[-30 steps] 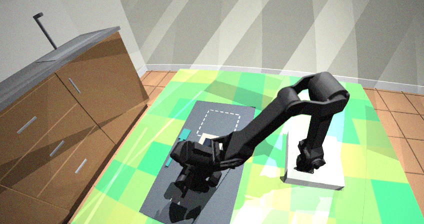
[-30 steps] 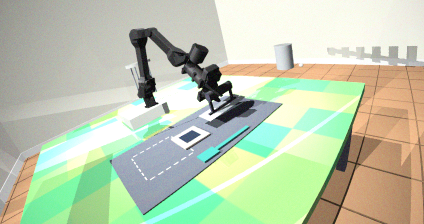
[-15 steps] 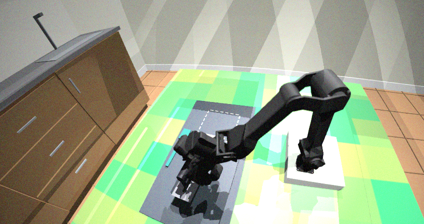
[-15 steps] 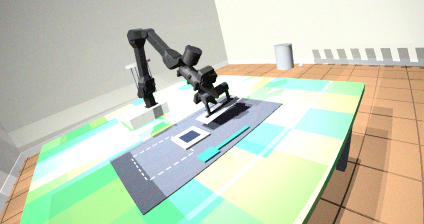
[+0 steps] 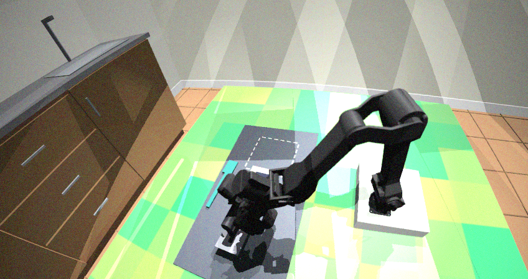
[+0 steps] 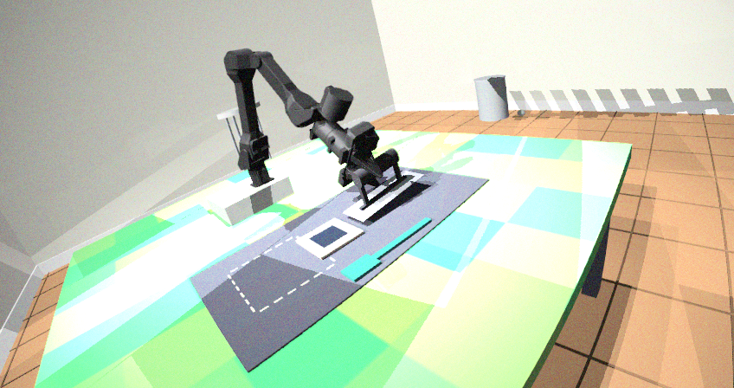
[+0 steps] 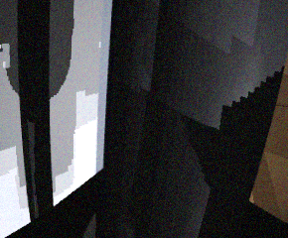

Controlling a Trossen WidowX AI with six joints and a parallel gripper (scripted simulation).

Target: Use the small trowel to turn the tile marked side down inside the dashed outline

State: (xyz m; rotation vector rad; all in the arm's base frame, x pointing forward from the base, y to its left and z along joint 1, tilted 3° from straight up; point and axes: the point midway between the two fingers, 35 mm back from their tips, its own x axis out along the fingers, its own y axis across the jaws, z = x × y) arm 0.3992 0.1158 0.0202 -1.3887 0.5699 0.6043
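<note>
The grey mat lies 100 mm to the right of my gripper tip, 90 mm below it and 20 mm behind it. Round my gripper tip: dark handled tool 20 mm behind, 10 mm below; then teal flat tool 120 mm to the right, 120 mm ahead, 70 mm below; then tile 150 mm to the right, 70 mm below, 30 mm behind.
</note>
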